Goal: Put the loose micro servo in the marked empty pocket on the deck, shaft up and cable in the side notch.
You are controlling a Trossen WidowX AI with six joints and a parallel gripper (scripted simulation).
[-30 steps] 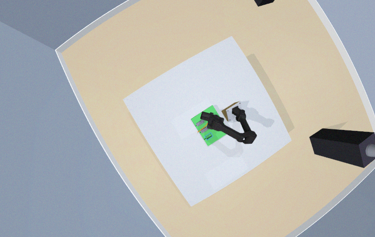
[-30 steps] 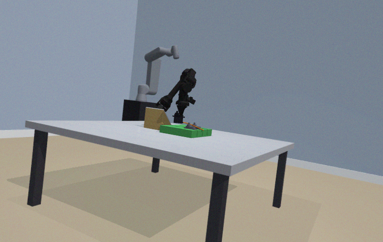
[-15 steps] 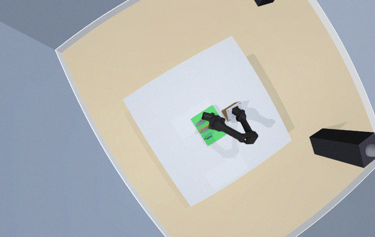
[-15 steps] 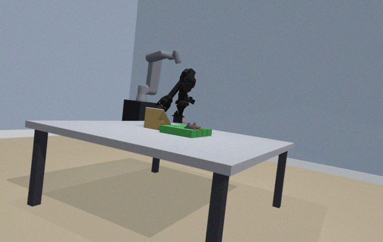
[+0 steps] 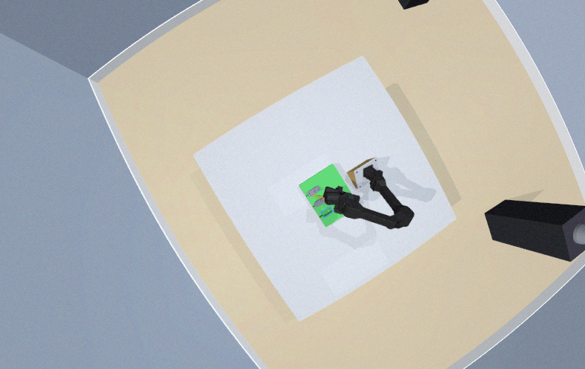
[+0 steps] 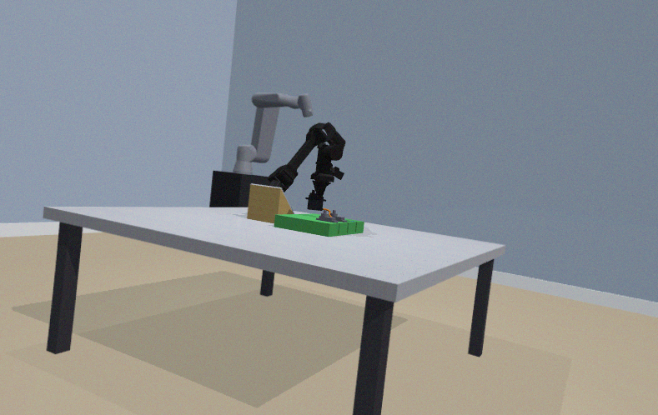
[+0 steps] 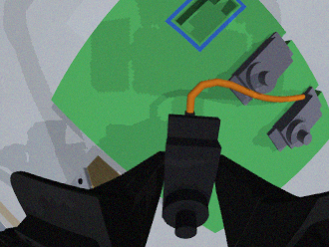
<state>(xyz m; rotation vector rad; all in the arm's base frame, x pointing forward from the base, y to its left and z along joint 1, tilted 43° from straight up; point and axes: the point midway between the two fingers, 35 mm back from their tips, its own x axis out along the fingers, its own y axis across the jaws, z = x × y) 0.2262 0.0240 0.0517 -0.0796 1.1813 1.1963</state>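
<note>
Now: gripper tip 1 cm past the green deck, 2 cm to the left of it and 10 cm above it.
</note>
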